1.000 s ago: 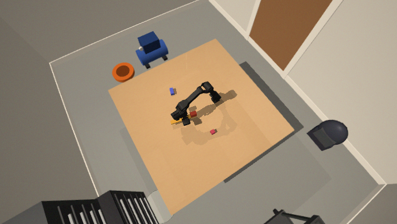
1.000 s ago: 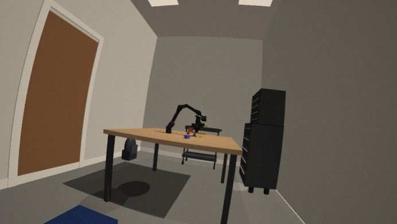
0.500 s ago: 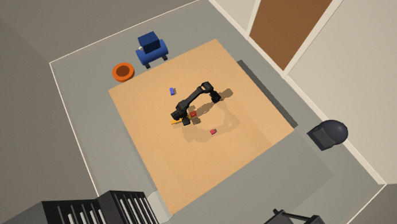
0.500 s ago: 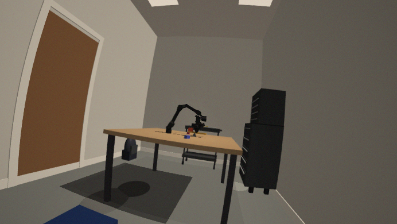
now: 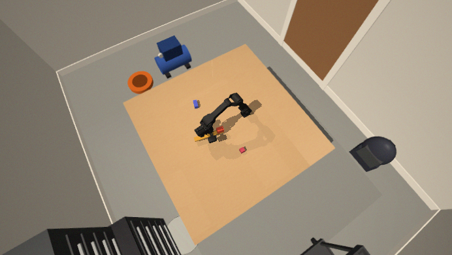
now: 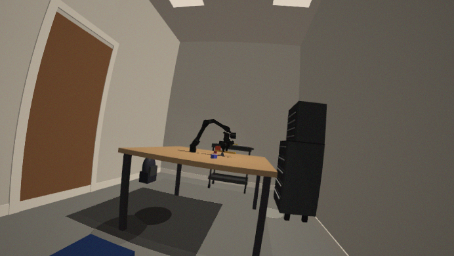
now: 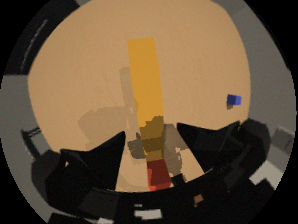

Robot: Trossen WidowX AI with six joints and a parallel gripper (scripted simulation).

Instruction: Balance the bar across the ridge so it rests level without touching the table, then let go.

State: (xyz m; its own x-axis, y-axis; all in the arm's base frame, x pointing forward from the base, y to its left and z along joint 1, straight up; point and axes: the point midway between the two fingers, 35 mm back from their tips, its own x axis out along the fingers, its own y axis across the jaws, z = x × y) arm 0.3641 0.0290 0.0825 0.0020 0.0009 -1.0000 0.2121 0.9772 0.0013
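My gripper tip is 30 mm past the grey ridge piece, 10 mm to the right of it and 10 mm above it. Also, from my gripper tip: small pink cube: 230 mm to the left, 160 mm behind, 30 mm below; then small blue block: 320 mm to the right, 50 mm behind, 30 mm below.
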